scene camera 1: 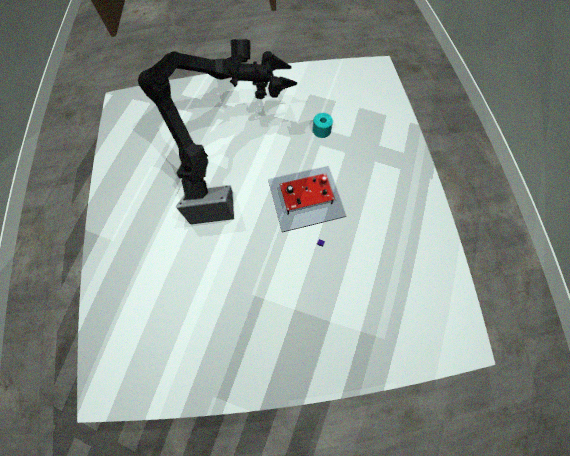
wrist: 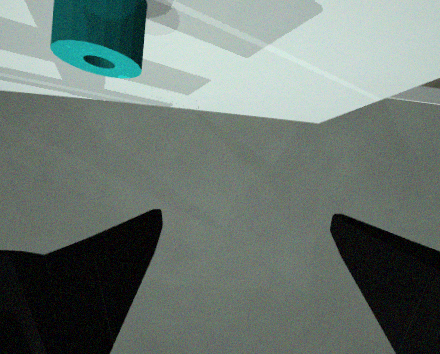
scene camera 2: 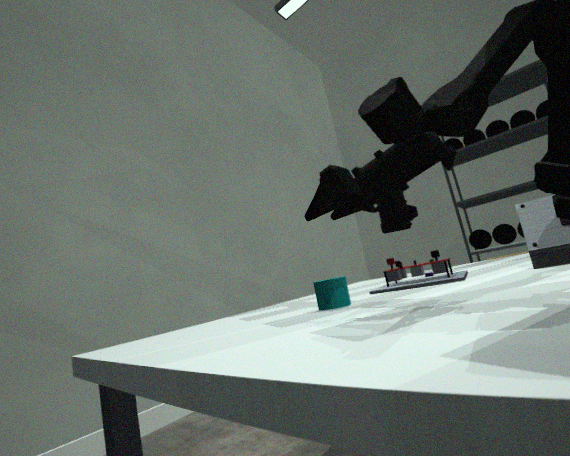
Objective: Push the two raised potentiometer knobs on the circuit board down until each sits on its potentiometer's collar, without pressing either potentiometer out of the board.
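Where they show: gripper, fingertip midpoint: point(scene camera 1: 294, 75) point(wrist: 246, 219) point(scene camera 2: 319, 218); arm's base at its link origin: point(scene camera 1: 196, 196).
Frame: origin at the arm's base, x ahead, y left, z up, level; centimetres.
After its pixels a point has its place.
The red circuit board point(scene camera 1: 312, 201) @[x 36.7, y -1.2, z -4.4 cm] point(scene camera 2: 425, 263) @[x 31.6, y 5.2, z -4.3 cm] stands on short black legs on a grey plate point(scene camera 1: 306, 219) @[x 34.7, y -5.7, z -8.6 cm] point(scene camera 2: 421, 286) @[x 31.2, y 11.8, z -9.2 cm]. A black-sided knob point(scene camera 1: 290, 189) @[x 29.7, y 2.0, z -1.8 cm] point(scene camera 2: 435, 254) @[x 29.3, y 3.3, z -2.6 cm] stands up at the board's end nearer the arm's base. A second knob point(scene camera 1: 324, 178) @[x 40.8, y 5.4, z -1.3 cm] point(scene camera 2: 390, 261) @[x 40.3, y 6.4, z -2.1 cm], pale on top in scene camera 1 and red in scene camera 2, stands up near the other end. How far each knob is from its collar is too small to tell. My gripper point(scene camera 1: 293, 75) @[x 32.4, y 42.5, z 7.3 cm] point(scene camera 2: 320, 218) @[x 32.4, y 42.5, z 7.3 cm] point(wrist: 246, 219) @[x 32.4, y 42.5, z 7.3 cm] is open and empty, raised above the table and well away from the board. The board does not show in the wrist view.
A teal cylinder with a hole in its top point(scene camera 1: 322, 126) @[x 42.1, y 28.0, z -3.4 cm] point(scene camera 2: 332, 294) @[x 40.4, y 33.6, z -6.5 cm] point(wrist: 97, 60) @[x 43.7, y 30.2, z -3.9 cm] stands on the table between the board and the table's far edge. A small dark purple cube point(scene camera 1: 321, 243) @[x 39.0, y -14.3, z -7.9 cm] lies near the plate. The arm's grey base point(scene camera 1: 210, 209) @[x 5.1, y -5.1, z 0.6 cm] is left of the board in scene camera 1.
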